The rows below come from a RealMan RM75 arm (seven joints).
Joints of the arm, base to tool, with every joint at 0 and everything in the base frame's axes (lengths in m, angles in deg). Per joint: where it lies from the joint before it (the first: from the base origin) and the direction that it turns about. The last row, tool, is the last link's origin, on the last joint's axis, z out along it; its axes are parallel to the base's.
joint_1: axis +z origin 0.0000 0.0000 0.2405
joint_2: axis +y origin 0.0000 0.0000 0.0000
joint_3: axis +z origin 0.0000 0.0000 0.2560
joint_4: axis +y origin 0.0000 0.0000 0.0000
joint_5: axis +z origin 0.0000 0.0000 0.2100
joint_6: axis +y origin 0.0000 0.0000 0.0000
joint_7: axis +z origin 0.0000 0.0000 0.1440
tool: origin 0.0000 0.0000 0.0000
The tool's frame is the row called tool.
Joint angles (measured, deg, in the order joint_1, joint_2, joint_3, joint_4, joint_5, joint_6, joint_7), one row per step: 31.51 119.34 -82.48 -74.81 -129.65 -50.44 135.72; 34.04 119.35 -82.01 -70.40 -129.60 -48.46 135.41; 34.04 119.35 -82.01 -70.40 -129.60 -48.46 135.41; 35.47 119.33 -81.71 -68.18 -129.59 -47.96 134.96; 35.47 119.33 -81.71 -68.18 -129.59 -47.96 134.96; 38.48 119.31 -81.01 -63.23 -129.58 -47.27 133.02; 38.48 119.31 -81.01 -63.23 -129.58 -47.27 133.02; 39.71 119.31 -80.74 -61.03 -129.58 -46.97 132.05; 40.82 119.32 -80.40 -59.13 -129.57 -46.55 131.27; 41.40 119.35 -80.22 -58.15 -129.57 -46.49 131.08
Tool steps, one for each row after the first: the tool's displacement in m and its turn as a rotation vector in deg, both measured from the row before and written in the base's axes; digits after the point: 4 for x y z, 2 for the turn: 0.0018 0.0097 -0.0066 0.11 -0.10 -0.95; 0.0000 0.0000 0.0000 0.00 0.00 0.00; 0.0002 0.0043 -0.0037 -0.35 -0.38 -0.20; 0.0000 0.0000 0.0000 0.00 0.00 0.00; 0.0019 0.0077 -0.0088 -1.19 -1.55 0.03; 0.0000 0.0000 0.0000 0.00 0.00 0.00; 0.0015 0.0028 -0.0041 -0.58 -0.79 0.02; 0.0008 0.0028 -0.0030 -0.29 -0.54 0.00; 0.0004 0.0010 -0.0019 -0.31 -0.16 -0.19
